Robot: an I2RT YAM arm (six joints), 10 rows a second.
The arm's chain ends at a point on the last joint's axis. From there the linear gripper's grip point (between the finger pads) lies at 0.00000 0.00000 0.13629 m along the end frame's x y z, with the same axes.
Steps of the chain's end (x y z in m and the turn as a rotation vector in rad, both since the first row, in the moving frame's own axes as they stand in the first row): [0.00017 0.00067 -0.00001 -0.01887 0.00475 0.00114]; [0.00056 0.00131 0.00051 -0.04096 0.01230 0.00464]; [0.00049 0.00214 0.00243 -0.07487 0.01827 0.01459]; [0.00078 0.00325 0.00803 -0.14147 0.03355 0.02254]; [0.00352 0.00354 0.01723 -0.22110 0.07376 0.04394]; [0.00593 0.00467 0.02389 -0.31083 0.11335 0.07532]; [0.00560 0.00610 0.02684 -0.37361 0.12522 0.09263]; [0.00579 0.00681 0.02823 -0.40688 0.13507 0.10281]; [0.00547 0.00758 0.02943 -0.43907 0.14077 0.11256]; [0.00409 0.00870 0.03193 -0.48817 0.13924 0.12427]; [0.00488 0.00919 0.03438 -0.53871 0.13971 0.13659]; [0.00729 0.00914 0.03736 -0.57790 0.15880 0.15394]
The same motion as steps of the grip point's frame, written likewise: [0.00082 0.00324 -0.00004 -0.01887 0.00475 0.00114]; [0.00222 0.00689 0.00039 -0.04096 0.01230 0.00464]; [0.00290 0.01235 0.00203 -0.07487 0.01827 0.01459]; [0.00512 0.02251 0.00659 -0.14147 0.03355 0.02254]; [0.01282 0.03361 0.01355 -0.22110 0.07376 0.04394]; [0.01950 0.04680 0.01650 -0.31083 0.11335 0.07532]; [0.01988 0.05642 0.01640 -0.37361 0.12522 0.09263]; [0.02080 0.06142 0.01591 -0.40688 0.13507 0.10281]; [0.02064 0.06626 0.01521 -0.43907 0.14077 0.11256]; [0.01817 0.07340 0.01477 -0.48817 0.13924 0.12427]; [0.01802 0.07992 0.01384 -0.53871 0.13971 0.13659]; [0.02171 0.08458 0.01365 -0.57790 0.15880 0.15394]
